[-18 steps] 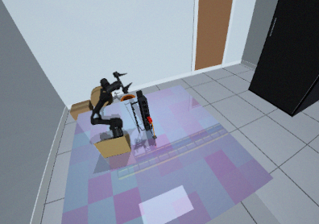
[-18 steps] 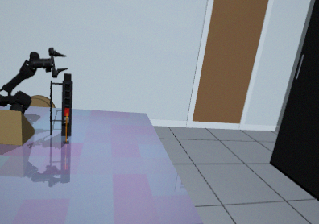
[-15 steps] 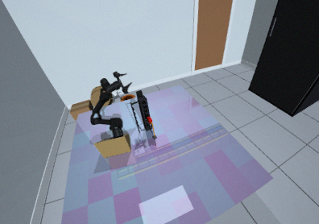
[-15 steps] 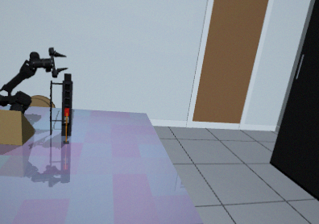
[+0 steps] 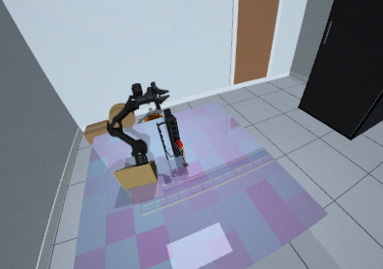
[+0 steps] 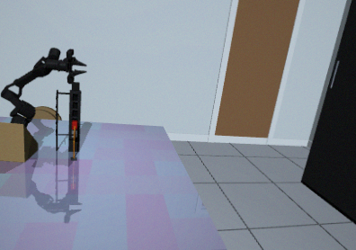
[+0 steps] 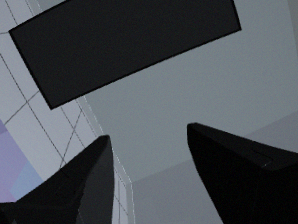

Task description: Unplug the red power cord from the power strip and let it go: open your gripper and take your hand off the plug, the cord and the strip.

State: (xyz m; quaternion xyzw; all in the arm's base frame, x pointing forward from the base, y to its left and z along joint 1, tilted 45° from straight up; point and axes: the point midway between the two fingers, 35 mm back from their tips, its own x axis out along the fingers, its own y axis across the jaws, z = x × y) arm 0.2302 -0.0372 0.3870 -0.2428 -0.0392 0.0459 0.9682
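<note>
Right now the red plug is 270 mm below my gripper tip, 160 mm to the right of it and 10 mm behind it.
</note>
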